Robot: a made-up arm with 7 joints.
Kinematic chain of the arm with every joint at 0, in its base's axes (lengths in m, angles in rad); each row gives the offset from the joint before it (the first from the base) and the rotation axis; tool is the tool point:
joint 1: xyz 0 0 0.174 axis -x
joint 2: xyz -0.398 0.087 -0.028 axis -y
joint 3: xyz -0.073 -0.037 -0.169 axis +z
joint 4: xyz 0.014 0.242 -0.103 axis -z
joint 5: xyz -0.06 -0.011 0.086 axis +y
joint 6: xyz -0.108 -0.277 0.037 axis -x
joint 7: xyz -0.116 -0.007 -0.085 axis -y
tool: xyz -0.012 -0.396 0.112
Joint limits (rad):
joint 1: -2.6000..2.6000
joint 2: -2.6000..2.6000
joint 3: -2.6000..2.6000
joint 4: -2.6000..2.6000
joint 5: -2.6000..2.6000
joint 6: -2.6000..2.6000
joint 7: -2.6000..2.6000
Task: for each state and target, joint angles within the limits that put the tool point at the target. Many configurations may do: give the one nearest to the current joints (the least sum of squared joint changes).
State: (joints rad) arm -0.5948 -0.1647 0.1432 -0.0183 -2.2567 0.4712 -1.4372
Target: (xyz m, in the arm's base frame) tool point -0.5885 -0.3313 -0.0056
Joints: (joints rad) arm -0.2701 -0.4067 -0.0633 0.2668 -2.5705 -0.2599 -1.6098
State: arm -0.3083 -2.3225 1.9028 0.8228 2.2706 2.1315 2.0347
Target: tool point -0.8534 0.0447 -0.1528
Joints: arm -0.4056 -1.7722 2.2093 1.3310 2.6000 1.4484 2.2936
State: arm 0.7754 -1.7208 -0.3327 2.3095 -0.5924 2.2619 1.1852
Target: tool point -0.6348 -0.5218 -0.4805
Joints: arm 1.2521 -1.6806 -0.6926 2.4092 -0.8727 1.9405 1.3203
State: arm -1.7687 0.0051 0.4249 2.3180 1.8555 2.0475 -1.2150
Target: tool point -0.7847 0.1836 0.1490
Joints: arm -1.7371 -0.0341 0.4726 2.2763 1.8082 2.0571 -1.2062
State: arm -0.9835 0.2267 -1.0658 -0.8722 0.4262 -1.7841 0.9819
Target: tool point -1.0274 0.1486 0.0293
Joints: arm -0.7797 -0.5344 -0.9538 -0.4756 0.1580 -1.1334 1.0447
